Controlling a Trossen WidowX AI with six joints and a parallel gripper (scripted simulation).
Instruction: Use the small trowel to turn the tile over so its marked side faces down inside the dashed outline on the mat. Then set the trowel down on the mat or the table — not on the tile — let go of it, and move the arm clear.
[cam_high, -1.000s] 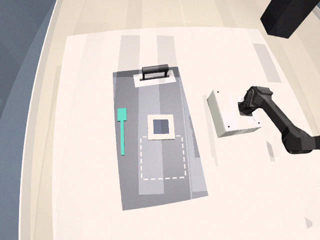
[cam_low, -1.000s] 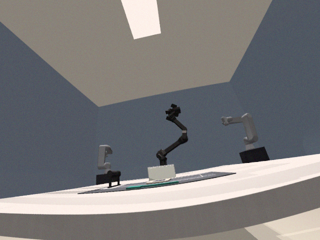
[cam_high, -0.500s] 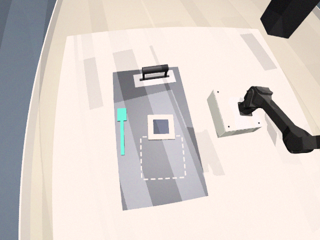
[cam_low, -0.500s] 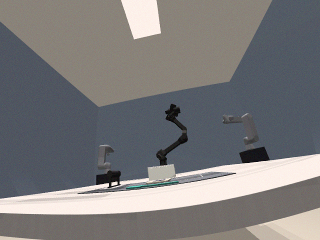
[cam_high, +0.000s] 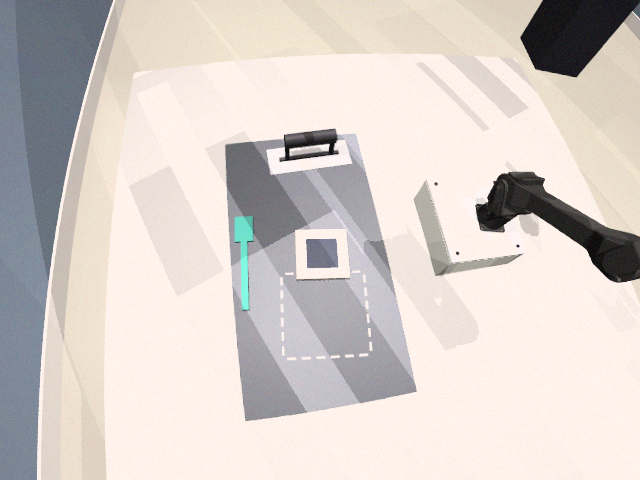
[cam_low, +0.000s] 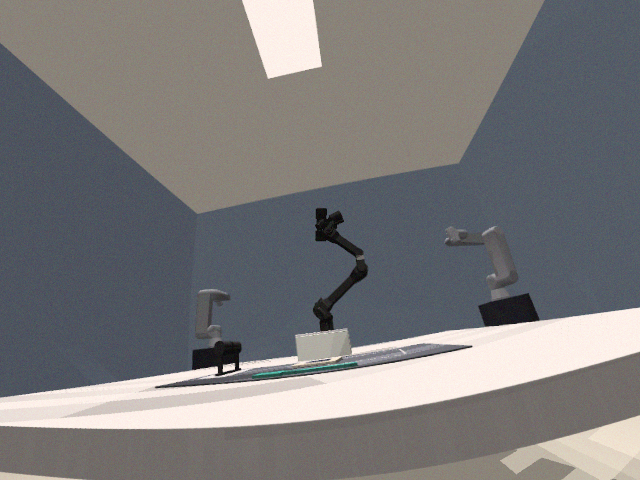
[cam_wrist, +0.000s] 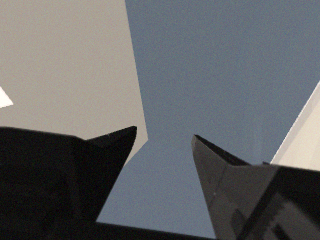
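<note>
The dark-handled float lies 59 cm ahead of my gripper tip, 19 cm to the right of it and 67 cm below it. From my gripper tip the other things lie so: teal trowel 74 cm ahead, 7 cm to the left, 70 cm below; then tile 58 cm ahead, 7 cm to the left, 70 cm below.
</note>
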